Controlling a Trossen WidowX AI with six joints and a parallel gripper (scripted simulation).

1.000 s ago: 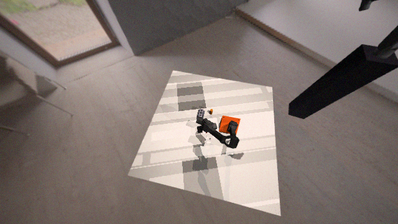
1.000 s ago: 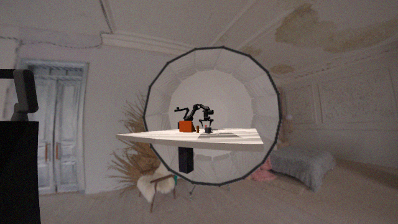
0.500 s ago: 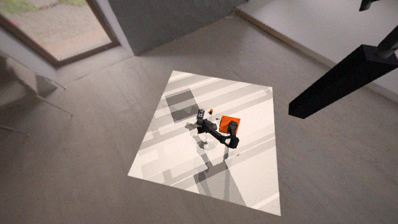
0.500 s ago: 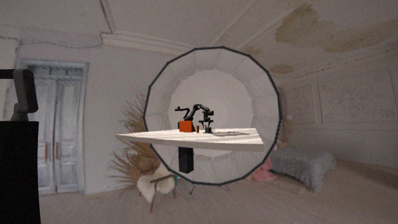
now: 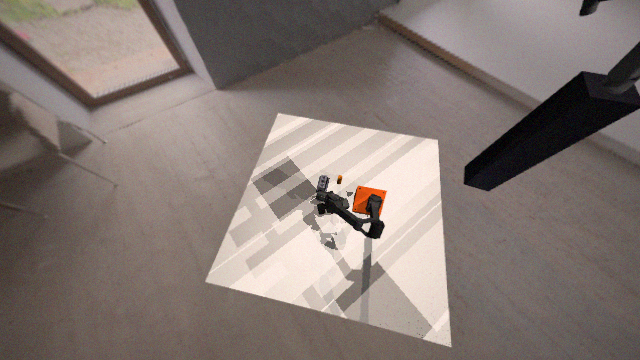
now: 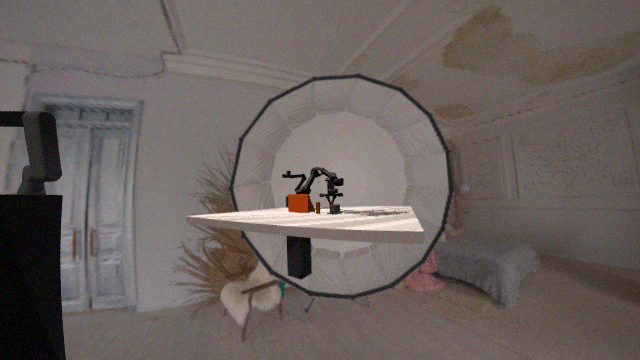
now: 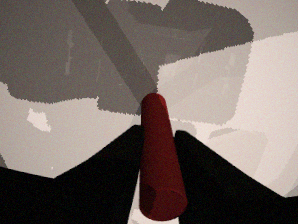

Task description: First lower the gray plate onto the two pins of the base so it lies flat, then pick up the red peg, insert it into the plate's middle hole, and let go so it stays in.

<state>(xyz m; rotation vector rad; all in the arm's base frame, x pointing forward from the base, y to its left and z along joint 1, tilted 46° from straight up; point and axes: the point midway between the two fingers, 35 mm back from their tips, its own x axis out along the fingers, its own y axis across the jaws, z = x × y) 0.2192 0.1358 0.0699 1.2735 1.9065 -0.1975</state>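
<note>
Now: gripper tip 17 cm to the left of the gray plate and 12 cm short of it. The rest, counted from my gripper tip: red peg: right at my gripper tip; orange post: 23 cm to the right, 3 cm ahead.
</note>
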